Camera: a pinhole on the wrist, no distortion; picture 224 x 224 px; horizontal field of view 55.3 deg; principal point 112.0 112.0 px. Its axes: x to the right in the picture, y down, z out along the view. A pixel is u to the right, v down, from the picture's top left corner.
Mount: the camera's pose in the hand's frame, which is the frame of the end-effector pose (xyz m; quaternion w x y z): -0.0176 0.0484 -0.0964 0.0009 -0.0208 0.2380 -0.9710
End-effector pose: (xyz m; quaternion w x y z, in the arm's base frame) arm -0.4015 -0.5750 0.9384 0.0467 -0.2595 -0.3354 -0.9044
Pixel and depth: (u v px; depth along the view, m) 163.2 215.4 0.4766
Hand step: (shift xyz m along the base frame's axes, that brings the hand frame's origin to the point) 0.0986 0.4220 -0.1338
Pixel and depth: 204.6 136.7 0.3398
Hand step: 0.1768 0.2197 -0.0371
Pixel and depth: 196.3 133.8 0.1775
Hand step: 0.0804 0.0666 -0.0343
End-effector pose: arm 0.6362 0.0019 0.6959 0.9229 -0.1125 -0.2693 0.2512
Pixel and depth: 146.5 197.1 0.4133
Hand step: -0.0422 -0.2673 0.2318
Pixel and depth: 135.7 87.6 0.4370
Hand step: -0.1653 -0.0955 0.2786
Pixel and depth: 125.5 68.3 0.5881
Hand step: -0.2410 -0.0802 0.4267
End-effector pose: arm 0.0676 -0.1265 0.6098 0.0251 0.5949 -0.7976 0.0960
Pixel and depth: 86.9 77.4 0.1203
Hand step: -0.0088 -0.0021 -0.0193
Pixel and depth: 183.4 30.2 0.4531
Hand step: 0.0810 0.0665 -0.4053
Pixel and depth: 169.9 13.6 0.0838
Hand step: -0.0312 0.0471 -0.0077
